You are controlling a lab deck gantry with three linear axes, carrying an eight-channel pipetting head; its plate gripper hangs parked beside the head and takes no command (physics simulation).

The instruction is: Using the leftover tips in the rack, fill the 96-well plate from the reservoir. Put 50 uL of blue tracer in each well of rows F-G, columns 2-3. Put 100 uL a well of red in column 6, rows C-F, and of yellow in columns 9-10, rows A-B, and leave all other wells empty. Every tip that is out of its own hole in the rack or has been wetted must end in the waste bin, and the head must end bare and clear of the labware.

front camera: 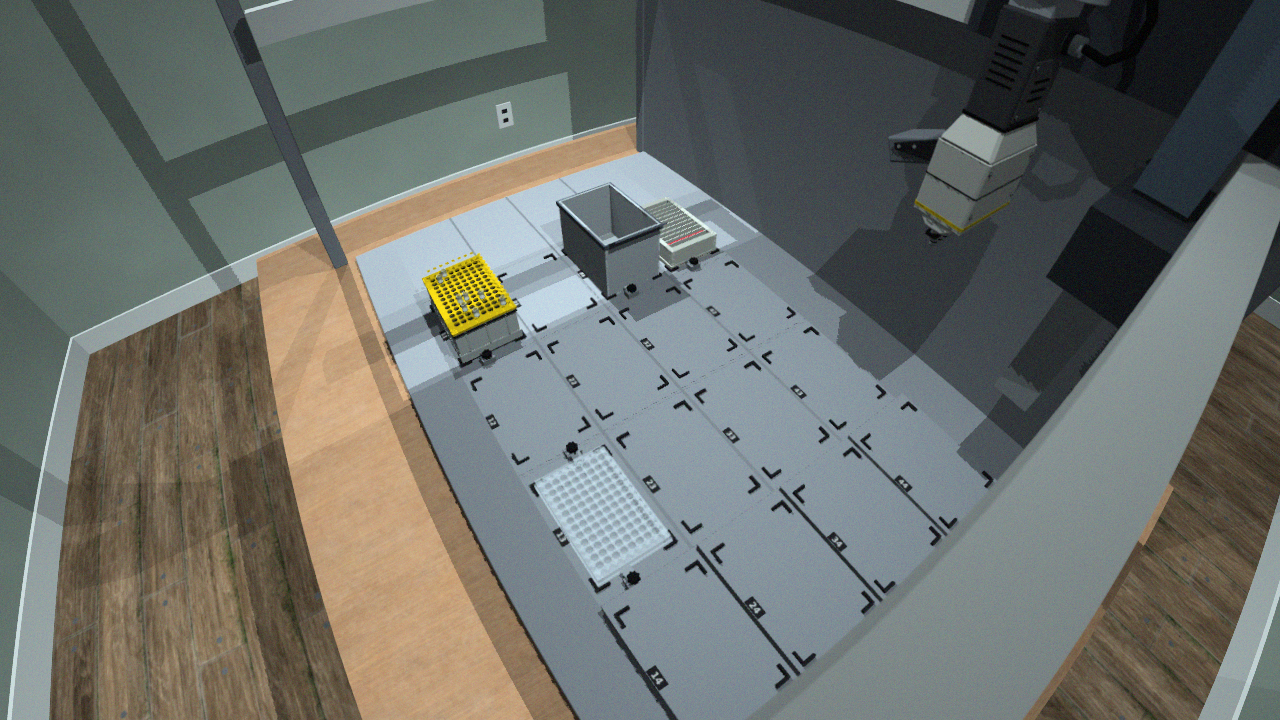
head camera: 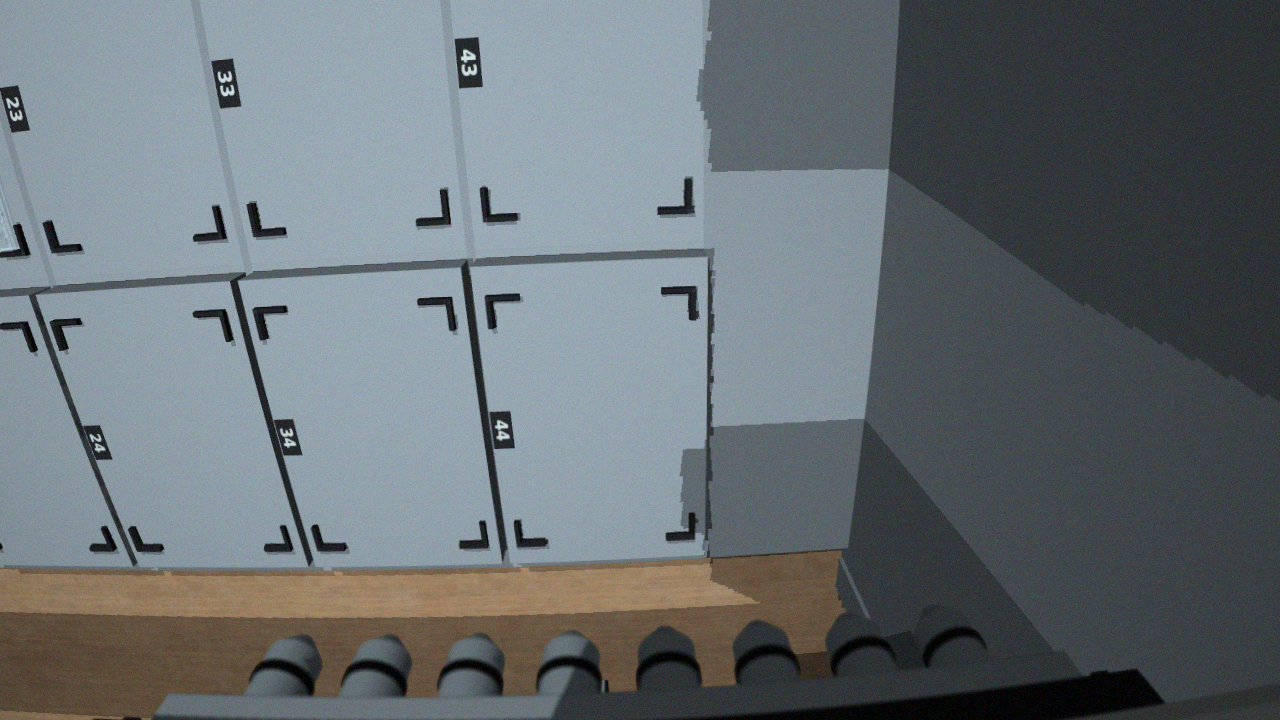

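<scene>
The pipetting head [front camera: 971, 188] is high at the back right, away from the labware. Its nozzles [head camera: 570, 658] show bare in the head view, with no tips. The yellow tip rack [front camera: 490, 338] stands at the left of the deck, with clear leftover tips in scattered holes. The grey waste bin [front camera: 586, 257] stands behind it to the right; its floor is hidden. The pale reservoir [front camera: 693, 249] is beside the bin, with a red strip showing. The clear 96-well plate [front camera: 635, 557] lies near the front edge; no colour shows in its wells. The parked plate gripper cannot be made out clearly.
Dark locating knobs [front camera: 571, 446] [front camera: 632, 578] stand by the plate; others are by the rack, bin and reservoir. Black corner marks outline the deck positions. A grey upright post [front camera: 295, 161] rises at the left, and a broad pale beam [front camera: 1118, 429] crosses the right foreground.
</scene>
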